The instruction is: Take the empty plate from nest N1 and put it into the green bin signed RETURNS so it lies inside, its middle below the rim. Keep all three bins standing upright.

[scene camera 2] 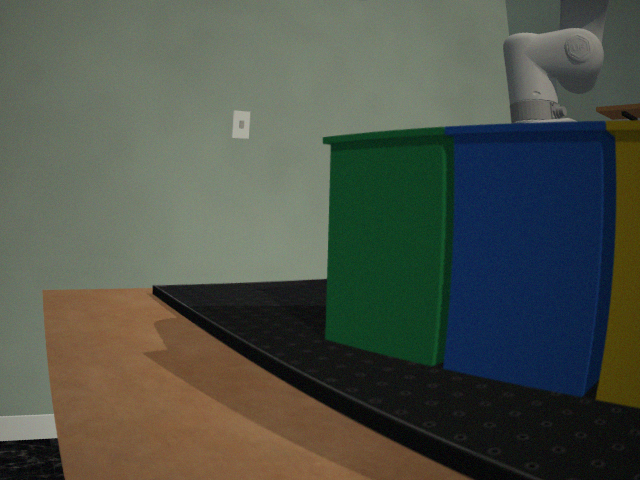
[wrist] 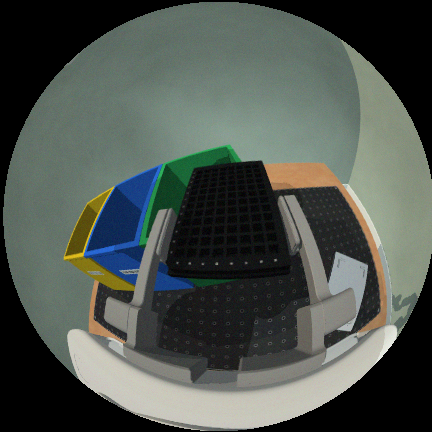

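There is a black plate, which I see in the wrist view [228, 226]. A blue bin is visible to me in the wrist view [113, 242] and also in scene camera 2 [534, 203]. The green bin, too, I can see both in scene camera 2 [391, 201] and in the wrist view [168, 191].
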